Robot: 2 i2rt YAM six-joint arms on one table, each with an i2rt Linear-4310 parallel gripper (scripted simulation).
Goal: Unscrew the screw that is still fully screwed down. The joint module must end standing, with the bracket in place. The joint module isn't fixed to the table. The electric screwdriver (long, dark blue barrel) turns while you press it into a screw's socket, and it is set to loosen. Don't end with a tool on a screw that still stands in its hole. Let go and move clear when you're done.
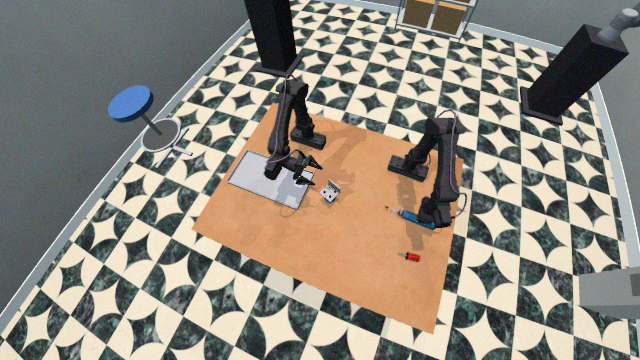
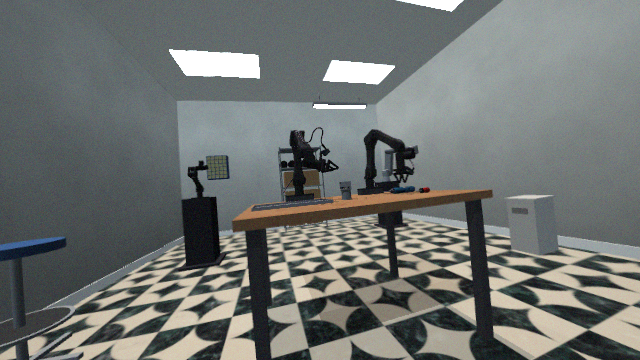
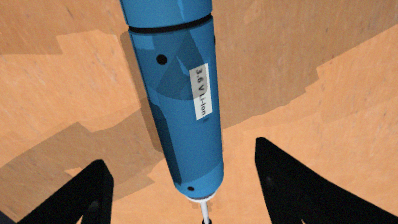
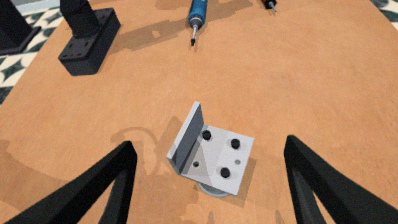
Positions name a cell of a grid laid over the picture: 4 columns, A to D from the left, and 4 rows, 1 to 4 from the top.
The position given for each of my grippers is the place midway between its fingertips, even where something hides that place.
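Both of my grippers are in sight, the left gripper (image 3: B3) and the right gripper (image 4: C3). With them I see a blue electric screwdriver (image 3: B2) and a grey bracket (image 4: B3), though the bracket is out of frame in image 3. A grey mat (image 1: B2) is there for me as well, and in image 3 the mat is out of frame.
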